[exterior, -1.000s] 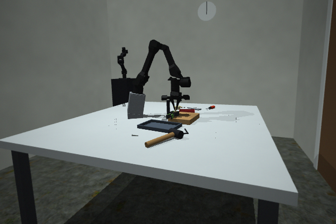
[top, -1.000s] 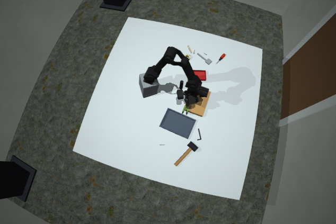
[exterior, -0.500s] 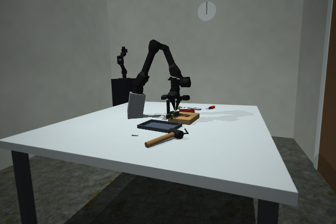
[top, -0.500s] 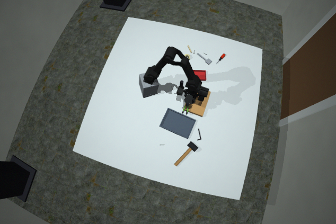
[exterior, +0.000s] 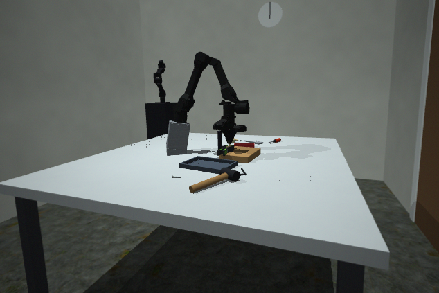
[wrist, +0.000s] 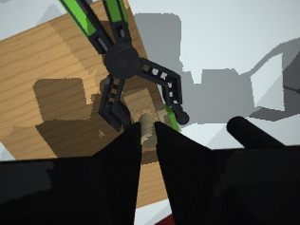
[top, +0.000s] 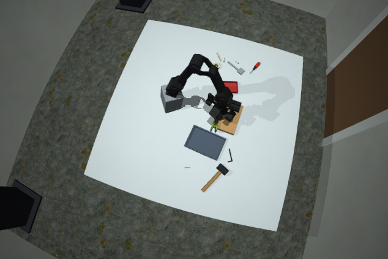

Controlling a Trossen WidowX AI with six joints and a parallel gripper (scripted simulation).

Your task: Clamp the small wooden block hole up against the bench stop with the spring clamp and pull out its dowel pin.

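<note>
My hand is 40 mm above the dowel pin. From my hand the other things lie so: dark tray: 190 mm to the right, 90 mm below, 20 mm behind; then wooden board: 90 mm below, 60 mm ahead, 10 mm to the left; then small wooden block: 60 mm below.
</note>
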